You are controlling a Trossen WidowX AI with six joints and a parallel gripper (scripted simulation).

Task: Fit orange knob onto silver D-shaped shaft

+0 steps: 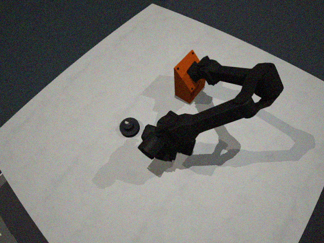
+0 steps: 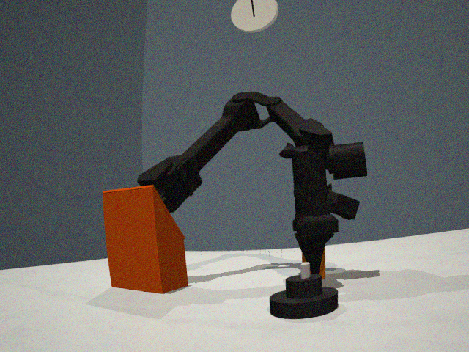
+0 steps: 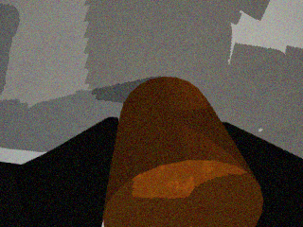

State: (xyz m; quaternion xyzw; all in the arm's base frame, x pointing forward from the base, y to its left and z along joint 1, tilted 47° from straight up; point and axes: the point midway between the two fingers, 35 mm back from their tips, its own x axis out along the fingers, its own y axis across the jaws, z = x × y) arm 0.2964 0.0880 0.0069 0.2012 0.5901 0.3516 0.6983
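The round dark pedestal is 2 cm ahead of my gripper tip, 19 cm to the right of it and 2 cm above it. From my gripper tip the other things lie so: orange knob 3 cm above.
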